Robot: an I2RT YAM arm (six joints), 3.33 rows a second.
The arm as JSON. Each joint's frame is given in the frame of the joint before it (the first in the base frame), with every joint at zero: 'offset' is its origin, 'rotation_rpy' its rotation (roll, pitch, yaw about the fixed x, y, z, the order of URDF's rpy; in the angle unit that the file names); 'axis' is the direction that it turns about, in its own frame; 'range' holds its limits. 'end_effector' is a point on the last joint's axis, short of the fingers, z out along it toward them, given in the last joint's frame.
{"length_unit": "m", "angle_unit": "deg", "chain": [
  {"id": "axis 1", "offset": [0.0, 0.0, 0.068], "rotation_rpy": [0.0, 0.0, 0.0], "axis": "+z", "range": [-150.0, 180.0]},
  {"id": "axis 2", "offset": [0.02, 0.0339, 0.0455], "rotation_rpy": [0.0, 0.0, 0.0], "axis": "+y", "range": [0.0, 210.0]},
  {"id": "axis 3", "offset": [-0.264, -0.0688, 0.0], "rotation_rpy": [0.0, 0.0, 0.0], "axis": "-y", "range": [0.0, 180.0]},
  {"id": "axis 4", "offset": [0.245, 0.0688, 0.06], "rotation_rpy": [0.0, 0.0, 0.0], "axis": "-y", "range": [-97.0, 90.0]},
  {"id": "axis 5", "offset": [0.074, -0.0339, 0.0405], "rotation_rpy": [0.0, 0.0, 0.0], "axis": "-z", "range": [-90.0, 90.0]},
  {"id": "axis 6", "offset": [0.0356, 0.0, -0.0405], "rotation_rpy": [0.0, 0.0, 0.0], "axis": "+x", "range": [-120.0, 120.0]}
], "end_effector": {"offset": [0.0, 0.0, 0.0], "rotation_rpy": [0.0, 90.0, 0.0]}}
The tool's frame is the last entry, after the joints.
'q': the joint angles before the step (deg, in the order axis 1, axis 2, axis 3, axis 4, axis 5, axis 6). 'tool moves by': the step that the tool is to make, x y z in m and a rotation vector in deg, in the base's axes. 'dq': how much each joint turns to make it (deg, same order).
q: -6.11 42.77 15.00 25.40 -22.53 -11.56
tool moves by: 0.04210 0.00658 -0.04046 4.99 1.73 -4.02
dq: 4.09 25.61 -1.84 27.12 7.89 5.49
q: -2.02 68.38 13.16 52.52 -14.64 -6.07
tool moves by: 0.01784 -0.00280 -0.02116 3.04 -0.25 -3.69
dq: 0.00 13.63 0.41 14.09 3.57 3.27
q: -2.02 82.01 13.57 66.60 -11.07 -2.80
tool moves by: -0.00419 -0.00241 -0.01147 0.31 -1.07 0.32
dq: -0.79 4.60 -2.14 7.87 -1.12 0.34
